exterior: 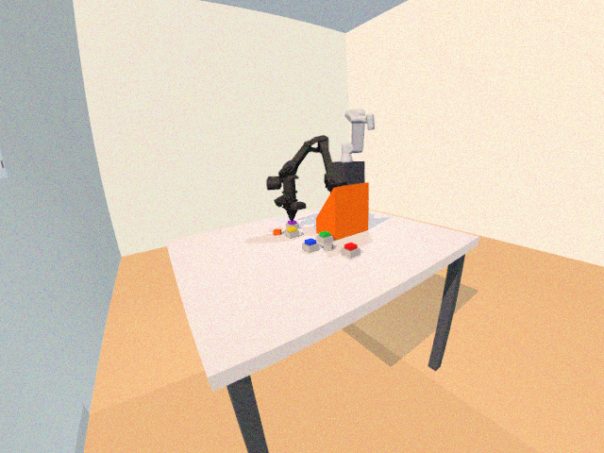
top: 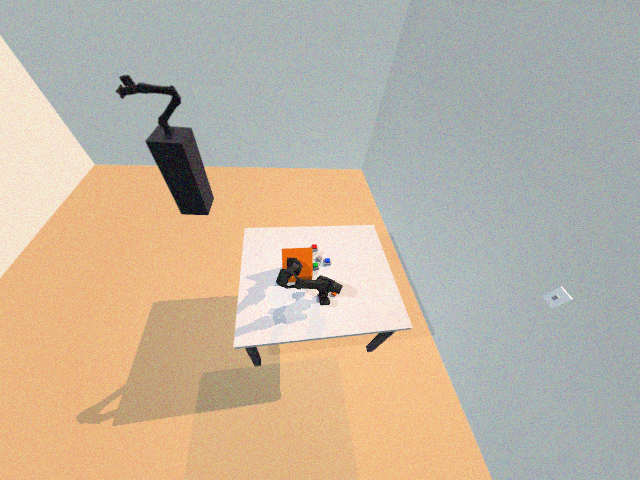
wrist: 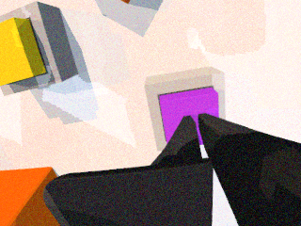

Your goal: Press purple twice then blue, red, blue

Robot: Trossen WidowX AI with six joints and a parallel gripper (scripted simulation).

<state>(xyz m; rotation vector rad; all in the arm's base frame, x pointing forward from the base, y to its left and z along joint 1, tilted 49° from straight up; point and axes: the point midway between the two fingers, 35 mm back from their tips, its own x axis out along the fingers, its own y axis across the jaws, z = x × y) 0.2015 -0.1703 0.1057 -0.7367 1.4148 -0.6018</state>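
The purple button lies 10 mm below my gripper tip. Also, from my gripper tip: small orange block 90 mm ahead, 40 mm to the left, 30 mm below; then yellow button 100 mm to the left, 50 mm ahead; then green button 250 mm to the left, 30 mm behind.
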